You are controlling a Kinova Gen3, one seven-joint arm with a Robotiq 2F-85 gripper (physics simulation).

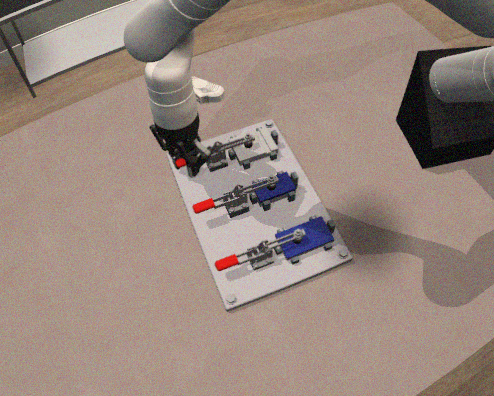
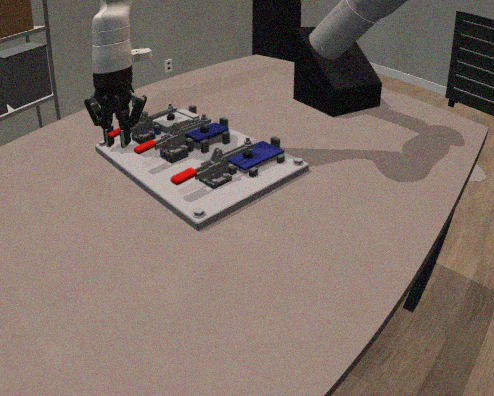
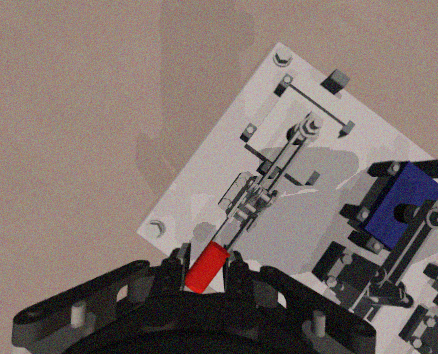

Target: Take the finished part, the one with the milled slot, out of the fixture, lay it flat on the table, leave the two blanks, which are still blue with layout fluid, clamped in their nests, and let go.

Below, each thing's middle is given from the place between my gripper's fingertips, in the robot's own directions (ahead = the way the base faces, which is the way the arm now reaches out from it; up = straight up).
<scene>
My gripper is now 60 mm past the toggle clamp (image 2: 142,132) and 20 mm below it. The rest, counted from my hand: fixture plate (image 1: 219,236): 100 mm to the left, 100 mm behind, 20 mm below; finished part (image 1: 263,145): 140 mm behind, 10 mm to the right.
</scene>
